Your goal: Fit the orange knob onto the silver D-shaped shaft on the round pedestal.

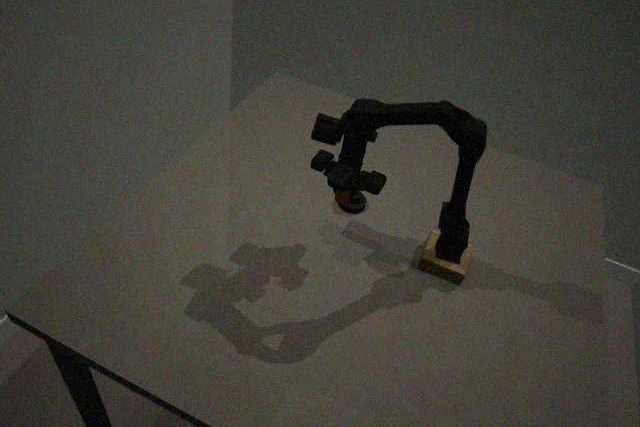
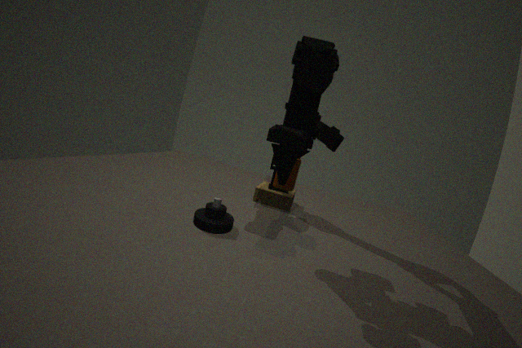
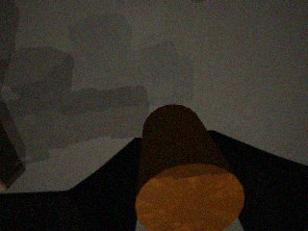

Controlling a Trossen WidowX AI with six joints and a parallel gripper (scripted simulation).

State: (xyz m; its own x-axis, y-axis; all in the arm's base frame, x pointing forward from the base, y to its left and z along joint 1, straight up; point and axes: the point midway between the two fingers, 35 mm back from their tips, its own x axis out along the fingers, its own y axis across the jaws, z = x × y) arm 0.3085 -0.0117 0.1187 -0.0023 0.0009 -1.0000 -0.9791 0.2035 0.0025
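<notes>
My gripper tip is 120 mm to the left of the round black pedestal, 100 mm above it and 20 mm past it. The rest, counted from my gripper tip: orange knob (30 mm above).
</notes>
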